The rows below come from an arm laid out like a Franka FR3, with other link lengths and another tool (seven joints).
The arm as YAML. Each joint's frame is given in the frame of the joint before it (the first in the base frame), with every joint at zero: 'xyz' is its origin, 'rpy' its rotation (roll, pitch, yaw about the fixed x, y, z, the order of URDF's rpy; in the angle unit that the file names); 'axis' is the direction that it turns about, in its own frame. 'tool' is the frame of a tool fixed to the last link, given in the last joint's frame.
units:
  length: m
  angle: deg
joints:
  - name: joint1
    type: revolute
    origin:
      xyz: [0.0, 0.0, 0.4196]
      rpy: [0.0, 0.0, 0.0]
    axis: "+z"
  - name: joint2
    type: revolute
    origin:
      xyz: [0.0, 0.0, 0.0]
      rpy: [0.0, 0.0, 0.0]
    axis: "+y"
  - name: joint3
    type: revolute
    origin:
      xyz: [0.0, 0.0, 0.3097]
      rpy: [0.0, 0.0, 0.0]
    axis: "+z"
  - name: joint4
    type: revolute
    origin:
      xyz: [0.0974, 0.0, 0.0]
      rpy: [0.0, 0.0, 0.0]
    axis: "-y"
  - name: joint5
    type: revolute
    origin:
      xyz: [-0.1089, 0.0, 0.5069]
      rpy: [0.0, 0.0, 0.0]
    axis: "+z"
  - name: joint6
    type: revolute
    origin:
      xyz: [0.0, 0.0, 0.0]
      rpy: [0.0, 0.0, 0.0]
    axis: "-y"
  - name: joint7
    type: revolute
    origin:
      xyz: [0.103, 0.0, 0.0]
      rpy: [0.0, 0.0, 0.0]
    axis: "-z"
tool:
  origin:
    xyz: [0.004, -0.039, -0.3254]
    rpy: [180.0, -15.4, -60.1]
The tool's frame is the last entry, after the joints.
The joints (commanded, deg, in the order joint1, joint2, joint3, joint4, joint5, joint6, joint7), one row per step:
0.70, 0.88, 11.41, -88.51, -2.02, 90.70, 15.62
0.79, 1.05, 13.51, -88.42, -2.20, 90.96, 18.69
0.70, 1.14, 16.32, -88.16, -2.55, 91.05, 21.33
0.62, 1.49, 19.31, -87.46, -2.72, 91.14, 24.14
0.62, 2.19, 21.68, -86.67, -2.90, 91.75, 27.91
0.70, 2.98, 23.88, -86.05, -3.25, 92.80, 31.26
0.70, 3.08, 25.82, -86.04, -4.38, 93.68, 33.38
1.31, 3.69, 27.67, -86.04, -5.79, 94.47, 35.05
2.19, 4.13, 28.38, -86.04, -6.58, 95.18, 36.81
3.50, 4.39, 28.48, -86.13, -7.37, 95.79, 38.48
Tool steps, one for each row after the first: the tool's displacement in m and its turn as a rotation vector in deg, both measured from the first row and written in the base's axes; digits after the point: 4 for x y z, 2 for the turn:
-0.0042, 0.0262, -0.0005, 0.04, -0.29, -0.87
-0.0106, 0.0577, 0.0017, -0.05, -0.71, -0.79
-0.0177, 0.0927, 0.0053, 0.23, -1.23, -0.69
-0.0214, 0.1222, 0.0066, 0.84, -1.97, -2.08
-0.0235, 0.1505, 0.0063, 1.51, -2.87, -3.13
-0.0264, 0.1699, 0.0082, 1.19, -4.08, -3.27
-0.0311, 0.1940, 0.0042, 0.64, -4.86, -2.42
-0.0344, 0.2109, 0.0012, 0.55, -5.46, -2.52
-0.0381, 0.2254, -0.0009, 0.36, -6.09, -2.70

